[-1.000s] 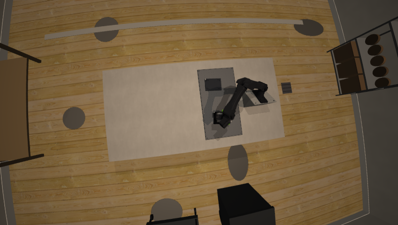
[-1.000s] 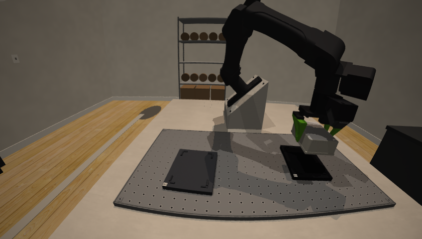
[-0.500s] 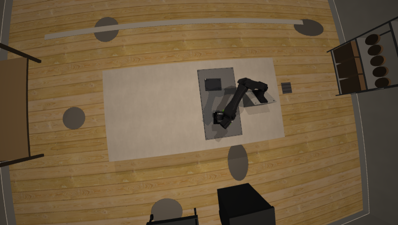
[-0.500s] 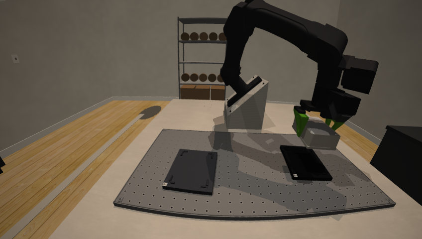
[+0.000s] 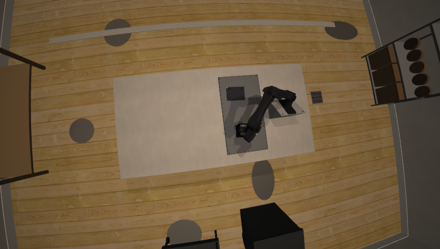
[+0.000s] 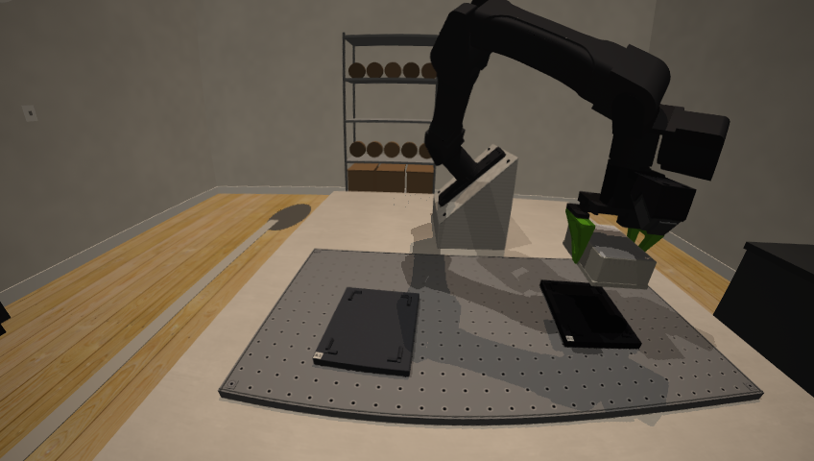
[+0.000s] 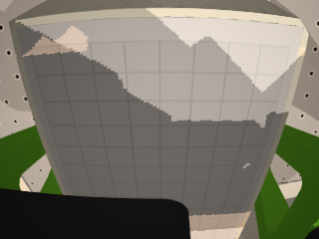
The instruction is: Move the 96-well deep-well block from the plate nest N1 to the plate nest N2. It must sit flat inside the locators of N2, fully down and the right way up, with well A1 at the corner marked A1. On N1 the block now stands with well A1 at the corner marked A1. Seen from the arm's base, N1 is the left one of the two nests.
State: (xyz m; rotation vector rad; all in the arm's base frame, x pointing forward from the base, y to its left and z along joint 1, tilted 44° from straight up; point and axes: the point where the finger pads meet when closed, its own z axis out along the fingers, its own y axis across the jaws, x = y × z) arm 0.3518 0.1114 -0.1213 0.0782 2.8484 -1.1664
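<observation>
Now: the pale grey 96-well deep-well block 1 cm above my hand. Round my hand: black plate nest N2 (5 cm ahead, 34 cm to the right, 10 cm below); then A1 label (7 cm ahead, 6 cm to the right, 9 cm below); then black plate nest N1 (10 cm below).
</observation>
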